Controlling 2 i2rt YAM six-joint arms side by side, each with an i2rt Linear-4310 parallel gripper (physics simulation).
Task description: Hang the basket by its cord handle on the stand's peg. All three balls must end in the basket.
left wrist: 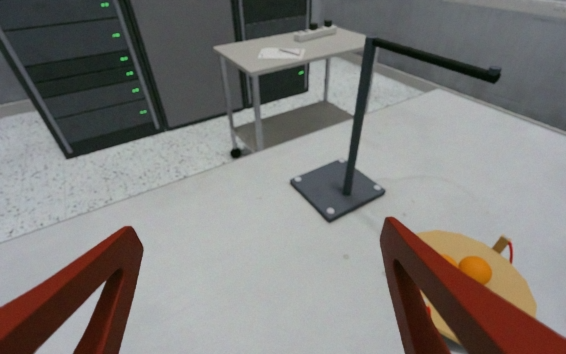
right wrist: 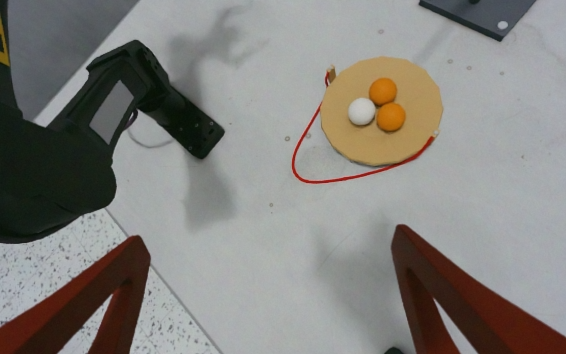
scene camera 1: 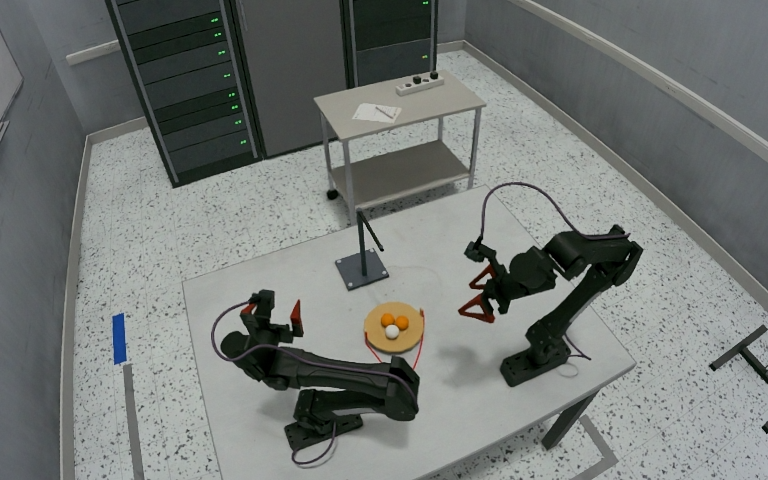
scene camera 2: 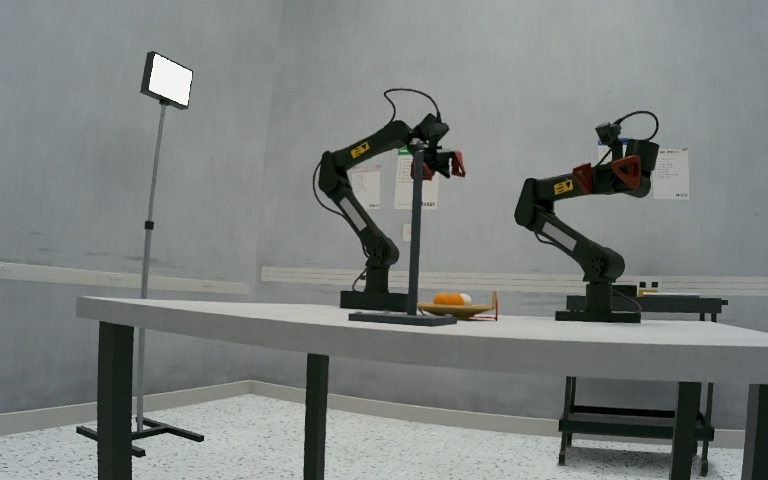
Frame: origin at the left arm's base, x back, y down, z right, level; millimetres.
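Where they show: left gripper, fingertip midpoint: [left wrist: 259, 232] [scene camera 1: 280, 298] [scene camera 2: 591, 168]; right gripper, fingertip midpoint: [right wrist: 268, 240] [scene camera 1: 464, 299]; left arm's base, origin of the base link: [right wrist: 176, 114] [scene camera 1: 323, 426] [scene camera 2: 598, 316]; right arm's base, origin of the base link: [scene camera 1: 537, 358] [scene camera 2: 376, 295].
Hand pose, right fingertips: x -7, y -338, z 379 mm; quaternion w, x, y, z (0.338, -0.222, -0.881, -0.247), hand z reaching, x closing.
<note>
Things, the pixels of their top centre, and the offset from my right fingertips. Level surfaces: height alone.
- shallow tan basket, middle of its top: [right wrist: 379, 98] [left wrist: 469, 266] [scene camera 2: 453, 290] [scene camera 1: 393, 319] dz -84, dx -199, dy +289 mm
- white ball, middle of its top: [right wrist: 361, 105] [scene camera 2: 462, 293] [scene camera 1: 391, 327] dz -99, dx -179, dy +296 mm
- table, its level: dy +350 mm
A shallow tan basket [scene camera 1: 407, 339] [scene camera 2: 481, 309] [left wrist: 515, 295] [right wrist: 420, 90] sits on the table, holding a white ball [scene camera 1: 391, 331] [right wrist: 361, 111] and two orange balls, one [scene camera 1: 387, 320] [right wrist: 383, 91] beside the other [scene camera 1: 401, 322] [right wrist: 391, 117]. Its red cord handle [scene camera 1: 419, 352] [right wrist: 295, 155] lies slack on the table at the arms' side. The dark stand [scene camera 1: 363, 254] [scene camera 2: 416, 226] [left wrist: 356, 135] is upright behind the basket; its peg [scene camera 1: 370, 230] [left wrist: 435, 61] juts from the top. My left gripper [scene camera 1: 272, 313] [scene camera 2: 604, 175] [left wrist: 259, 232] is open, raised left of the basket. My right gripper [scene camera 1: 465, 298] [scene camera 2: 441, 169] [right wrist: 268, 240] is open, raised right of it.
The left arm's bent elbow [scene camera 1: 403, 390] hangs near the cord in scene camera 1 and hides part of it. The left arm's base [scene camera 1: 322, 431] and right arm's base [scene camera 1: 535, 362] stand on the table [scene camera 1: 453, 435]. A cart [scene camera 1: 334, 110] stands beyond its far edge.
</note>
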